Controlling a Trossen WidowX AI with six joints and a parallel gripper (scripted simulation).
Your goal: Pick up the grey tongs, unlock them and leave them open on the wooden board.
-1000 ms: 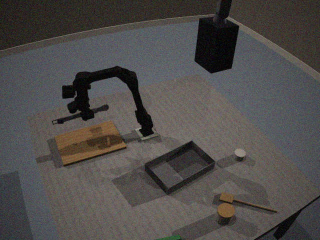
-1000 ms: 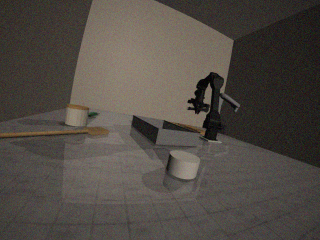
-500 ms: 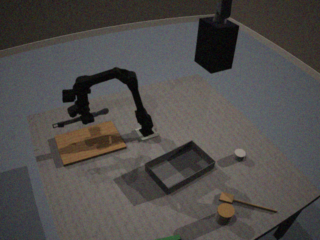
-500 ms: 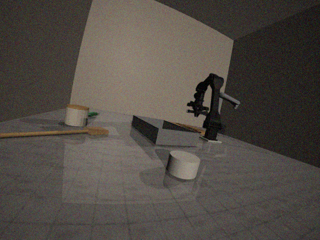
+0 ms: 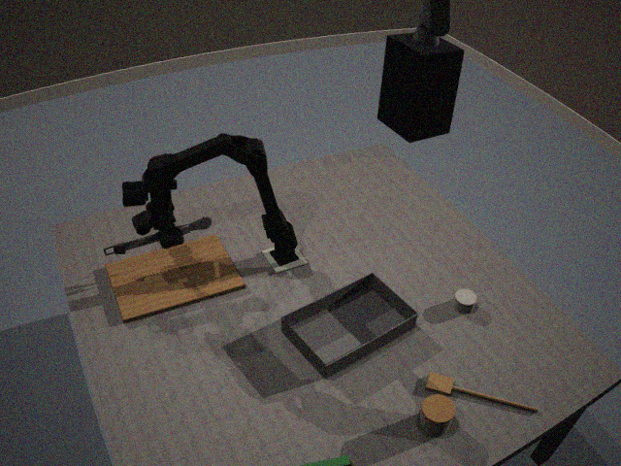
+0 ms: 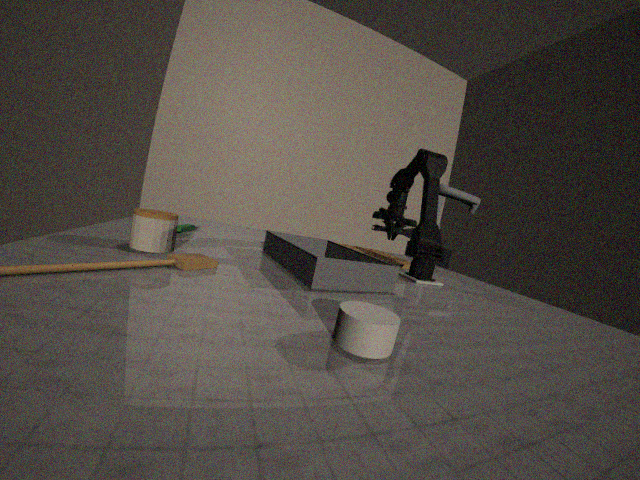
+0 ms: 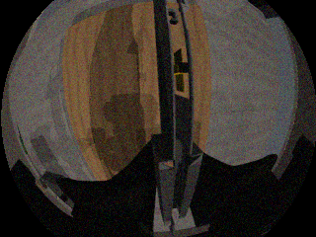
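The wooden board lies 4 cm ahead of my gripper tip, 1 cm to the right of it and 8 cm below it. The rest, counted from my gripper tip: white cylinder: 52 cm ahead, 67 cm to the left, 7 cm below; then cork-topped jar: 79 cm ahead, 34 cm to the left, 5 cm below; then roasting tin: 44 cm ahead, 33 cm to the left, 6 cm below.
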